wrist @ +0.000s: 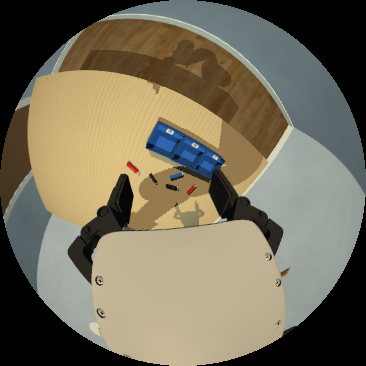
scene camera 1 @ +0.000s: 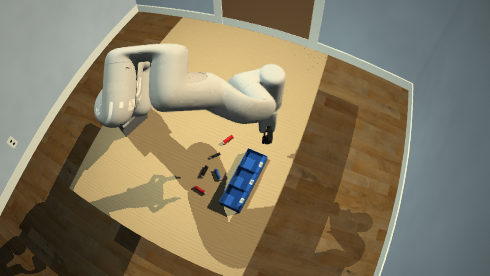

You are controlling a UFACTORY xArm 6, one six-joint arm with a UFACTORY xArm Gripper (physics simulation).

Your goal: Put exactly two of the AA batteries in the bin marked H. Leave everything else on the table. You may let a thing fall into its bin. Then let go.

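Frame: origin at the arm's base, x ahead, y left, z up, level; metres.
Seen in the pictures: gripper, fingertip midpoint: point(wrist: 170, 182) point(scene camera 1: 265, 130).
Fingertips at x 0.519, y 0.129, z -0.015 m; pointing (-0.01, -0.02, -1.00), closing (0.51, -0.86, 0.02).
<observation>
Offsets run from my fingertips to a thing's top centre. "spot": to the spot under its first point. Level surfaces: height alone.
My gripper point(scene camera 1: 267, 137) point(wrist: 170, 182) is open and empty, high above the table beyond the upper end of the blue three-compartment bin row @(spot: 0.005 m ahead, 0.062 m right, 0.225 m down) point(scene camera 1: 256, 173) point(wrist: 182, 139). The bin letters are too small to read. Small batteries lie flat beside the row: a red one @(0.170 m back, 0.026 m left, 0.247 m down) point(scene camera 1: 227, 140) point(wrist: 132, 168), a thin black one @(0.181 m back, 0.058 m right, 0.251 m down) point(scene camera 1: 214, 156) point(wrist: 153, 179), a thicker black one @(0.183 m back, 0.141 m right, 0.247 m down) point(scene camera 1: 203, 171) point(wrist: 172, 187), a blue one @(0.129 m back, 0.127 m right, 0.247 m down) point(scene camera 1: 216, 174) point(wrist: 176, 176), and a second red one @(0.157 m back, 0.218 m right, 0.247 m down) point(scene camera 1: 199, 190) point(wrist: 191, 189). I cannot tell for certain which are AA. No battery shows in the compartments.
The wooden table @(0.261 m down) point(scene camera 1: 175, 225) point(wrist: 75, 125) carries the arm's shadow across several of the batteries. The pale arm point(scene camera 1: 205, 92) reaches over the table's upper part in the scene view. The blue row's raised walls and dividers stand close to the blue battery.
</observation>
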